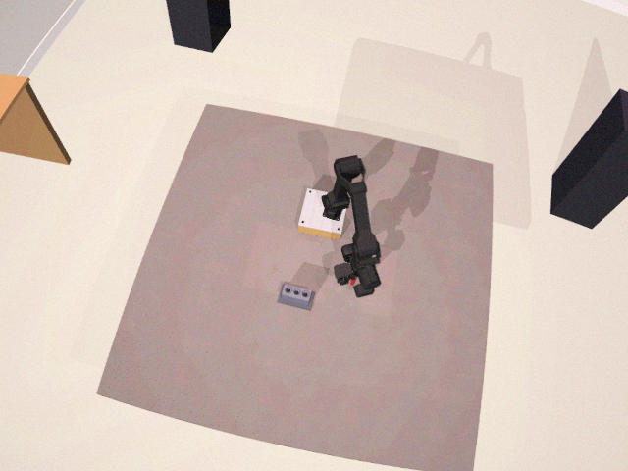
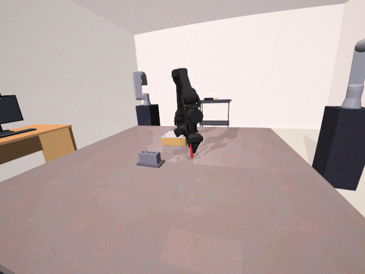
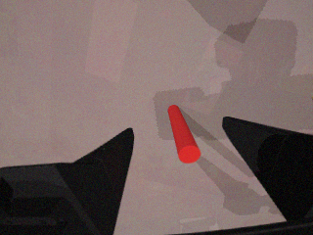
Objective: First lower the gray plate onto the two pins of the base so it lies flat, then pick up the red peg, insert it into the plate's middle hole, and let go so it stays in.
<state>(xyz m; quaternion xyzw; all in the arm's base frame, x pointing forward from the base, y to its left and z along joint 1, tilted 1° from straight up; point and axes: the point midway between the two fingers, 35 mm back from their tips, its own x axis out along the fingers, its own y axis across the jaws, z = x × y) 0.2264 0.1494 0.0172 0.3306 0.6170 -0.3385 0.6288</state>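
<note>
Now: the red peg right at my gripper tip. Also, from my gripper tip: gray plate 120 mm ahead, 170 mm to the right.
</note>
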